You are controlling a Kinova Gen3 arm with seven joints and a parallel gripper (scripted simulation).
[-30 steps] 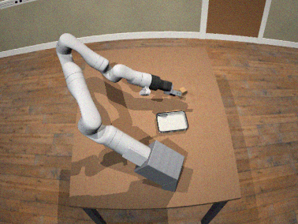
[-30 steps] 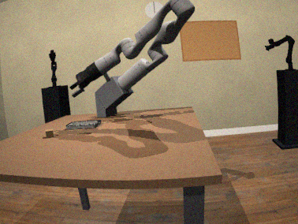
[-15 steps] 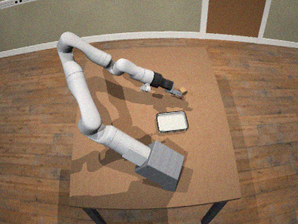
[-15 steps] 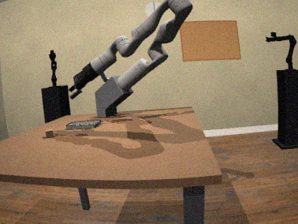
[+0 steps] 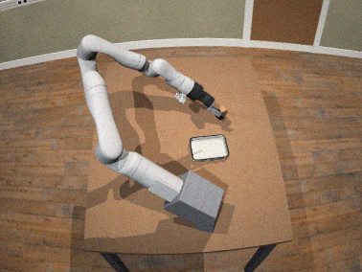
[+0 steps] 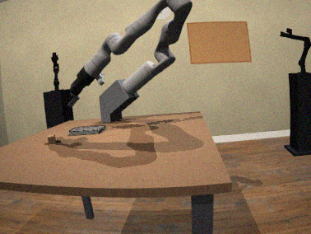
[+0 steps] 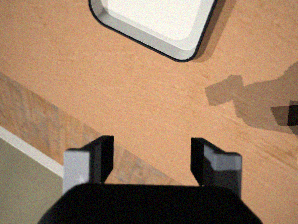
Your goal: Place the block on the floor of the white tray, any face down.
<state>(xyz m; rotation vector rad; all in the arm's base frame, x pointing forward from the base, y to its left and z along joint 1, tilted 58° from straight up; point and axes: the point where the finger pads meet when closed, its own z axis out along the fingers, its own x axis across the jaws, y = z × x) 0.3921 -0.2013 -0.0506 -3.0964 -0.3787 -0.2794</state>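
Now: hand 15 cm above the tan wooden block, 14 cm short of it and 5 cm to the left of it. From my hand the other things lie so: white tray: 15 cm below, 9 cm behind, 2 cm to the left.
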